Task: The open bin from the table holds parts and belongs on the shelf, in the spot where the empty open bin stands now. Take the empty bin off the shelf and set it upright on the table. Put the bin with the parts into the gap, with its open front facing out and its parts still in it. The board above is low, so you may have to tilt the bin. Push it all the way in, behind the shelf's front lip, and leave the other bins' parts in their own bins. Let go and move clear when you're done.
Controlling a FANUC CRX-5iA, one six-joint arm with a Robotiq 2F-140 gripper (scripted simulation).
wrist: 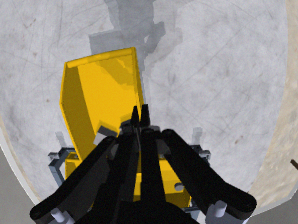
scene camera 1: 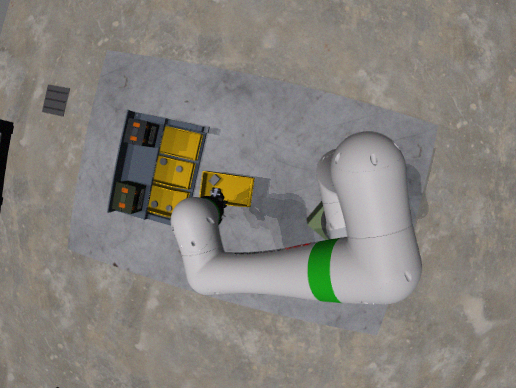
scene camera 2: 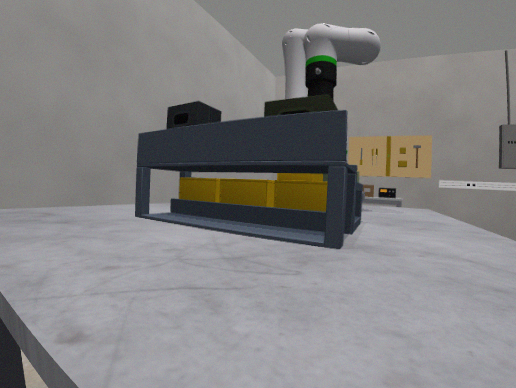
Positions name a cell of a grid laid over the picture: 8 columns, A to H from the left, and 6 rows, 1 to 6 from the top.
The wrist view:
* gripper: D4
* dark shelf: B5
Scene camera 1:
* dark shelf: C3
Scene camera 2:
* dark shelf: E3
